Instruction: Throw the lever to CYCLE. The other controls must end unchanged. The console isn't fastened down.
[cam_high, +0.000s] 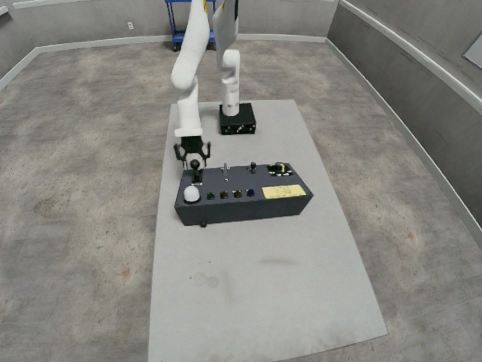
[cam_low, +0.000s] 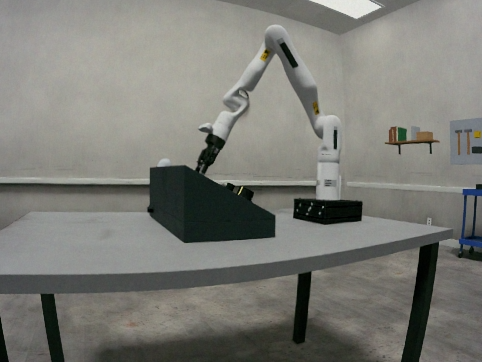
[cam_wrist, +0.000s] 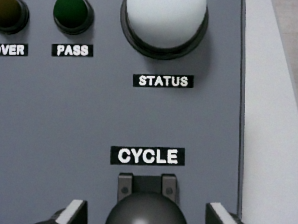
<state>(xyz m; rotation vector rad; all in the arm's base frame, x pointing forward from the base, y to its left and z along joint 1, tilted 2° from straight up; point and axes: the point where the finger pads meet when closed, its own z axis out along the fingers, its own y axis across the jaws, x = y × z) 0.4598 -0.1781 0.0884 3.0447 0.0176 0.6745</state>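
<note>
The lever lies 4 cm below my hand. From my hand the other things lie so: mode knob: 1 cm behind, 24 cm to the left, 7 cm below; check toggle: 2 cm behind, 12 cm to the left, 6 cm below; rotary dial: 36 cm to the left, 7 cm below.
</note>
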